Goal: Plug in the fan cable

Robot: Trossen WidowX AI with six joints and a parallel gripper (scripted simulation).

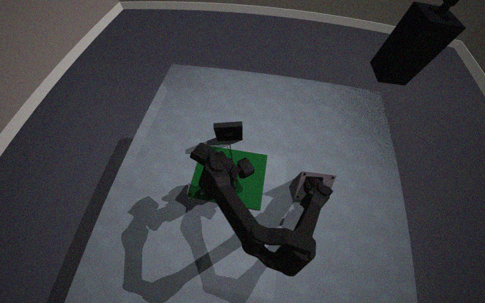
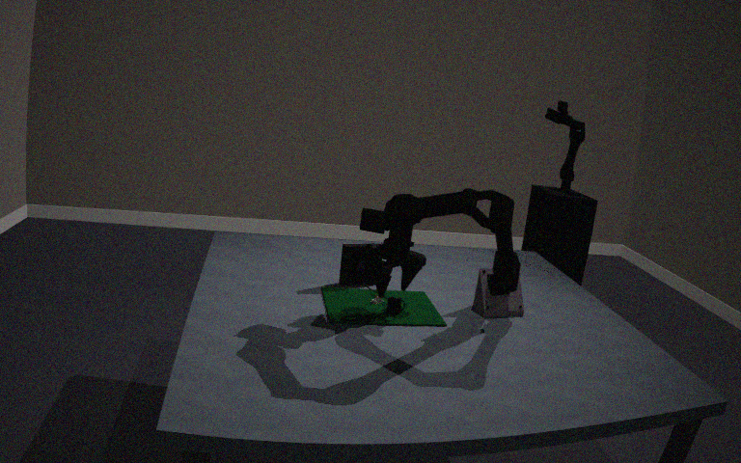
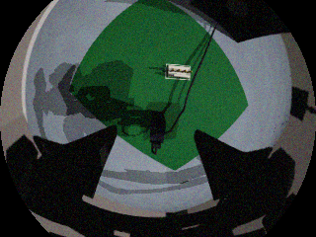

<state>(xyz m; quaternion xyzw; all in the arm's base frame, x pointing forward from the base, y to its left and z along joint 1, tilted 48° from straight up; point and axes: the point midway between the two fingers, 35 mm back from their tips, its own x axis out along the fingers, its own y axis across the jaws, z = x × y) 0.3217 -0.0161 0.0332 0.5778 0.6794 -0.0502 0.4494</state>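
My gripper tip is now 10 mm short of the green board, 40 mm to the left of it and 70 mm above it. Also, from my gripper tip: pale four-pin header: 20 mm ahead, 70 mm to the right, 60 mm below; then black fan: 30 mm ahead, 210 mm to the right.
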